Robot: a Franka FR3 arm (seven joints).
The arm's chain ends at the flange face. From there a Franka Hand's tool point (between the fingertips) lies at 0.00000 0.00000 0.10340 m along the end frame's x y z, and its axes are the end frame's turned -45 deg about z.
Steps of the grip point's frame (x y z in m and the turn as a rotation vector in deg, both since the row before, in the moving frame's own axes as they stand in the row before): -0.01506 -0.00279 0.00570 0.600 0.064 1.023; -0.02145 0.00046 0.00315 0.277 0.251 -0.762; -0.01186 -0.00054 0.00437 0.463 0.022 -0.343
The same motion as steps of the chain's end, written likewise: -0.01195 0.00953 0.00571 0.470 -0.379 1.023; -0.01480 0.01617 0.00315 0.373 -0.018 -0.762; -0.00820 0.00862 0.00437 0.343 -0.312 -0.343
